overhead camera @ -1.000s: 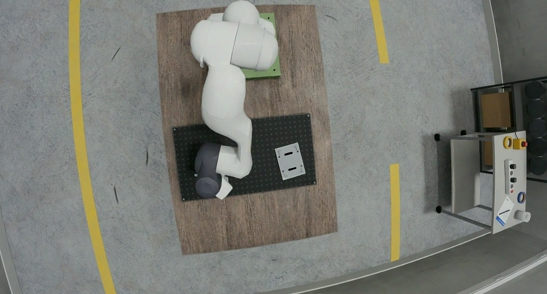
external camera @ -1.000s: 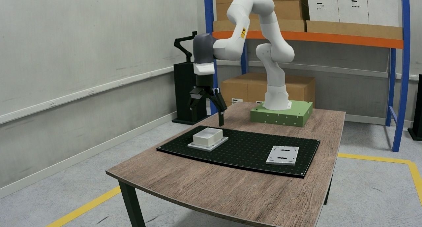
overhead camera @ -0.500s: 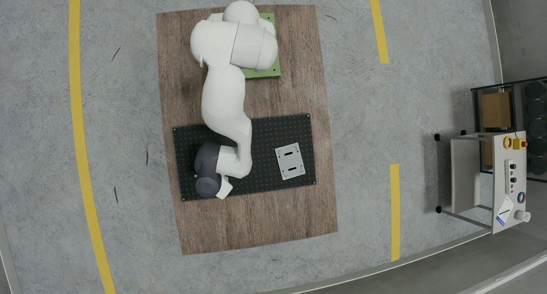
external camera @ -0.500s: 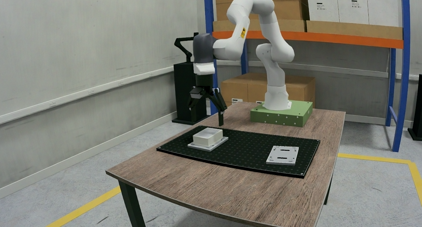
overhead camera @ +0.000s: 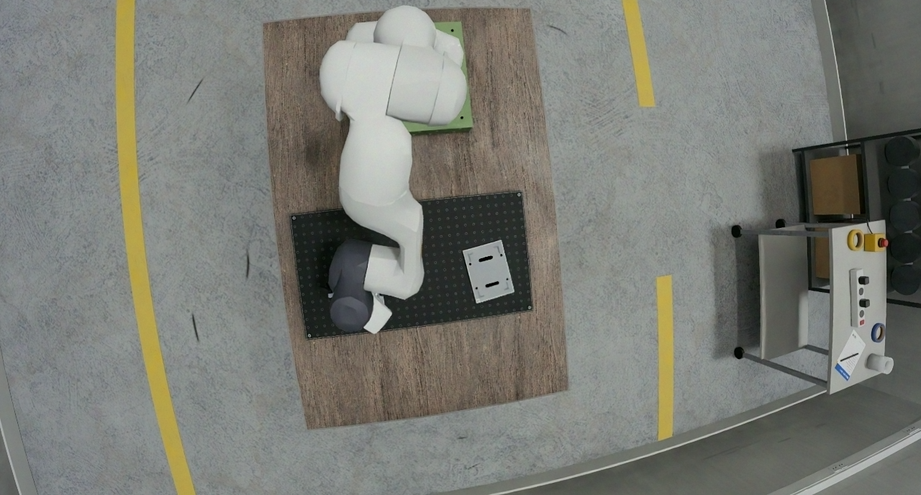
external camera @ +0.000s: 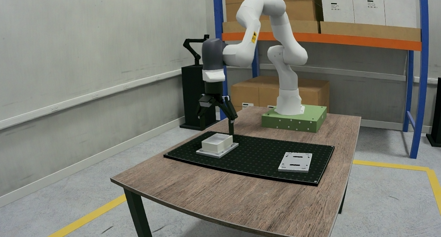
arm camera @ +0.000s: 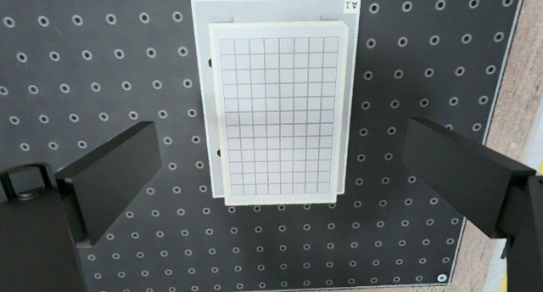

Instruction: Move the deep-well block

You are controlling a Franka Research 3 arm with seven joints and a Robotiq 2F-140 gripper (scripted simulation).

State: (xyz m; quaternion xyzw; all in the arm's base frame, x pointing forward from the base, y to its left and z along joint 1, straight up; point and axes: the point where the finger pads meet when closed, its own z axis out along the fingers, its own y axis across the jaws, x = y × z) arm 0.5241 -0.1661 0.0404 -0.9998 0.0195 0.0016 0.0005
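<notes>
Right now my hand is 60 mm above the white deep-well block. Round my hand: nest N1: 90 mm below; nest N2: 20 mm ahead, 380 mm to the left, 90 mm below.
</notes>
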